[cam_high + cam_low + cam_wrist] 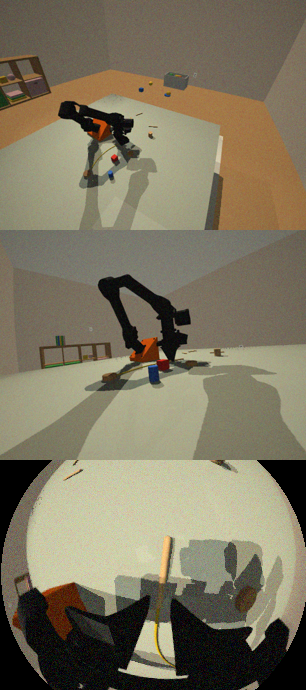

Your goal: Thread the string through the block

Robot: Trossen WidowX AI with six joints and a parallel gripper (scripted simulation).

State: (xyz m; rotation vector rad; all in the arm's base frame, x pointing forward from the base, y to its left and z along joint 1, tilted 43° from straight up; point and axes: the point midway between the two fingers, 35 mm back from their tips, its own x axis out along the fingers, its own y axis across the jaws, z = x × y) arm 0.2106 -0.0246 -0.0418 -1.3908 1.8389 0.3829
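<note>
Right now my gripper tip is 60 mm short of the red block, 130 mm to the left of it and 10 mm below it. Also, from my gripper tip: blue cylinder: 120 mm ahead, 220 mm to the right, 20 mm above; then thin wooden stick: 10 mm to the left; then small wooden cylinder: 150 mm ahead, 180 mm to the left, 20 mm above.
</note>
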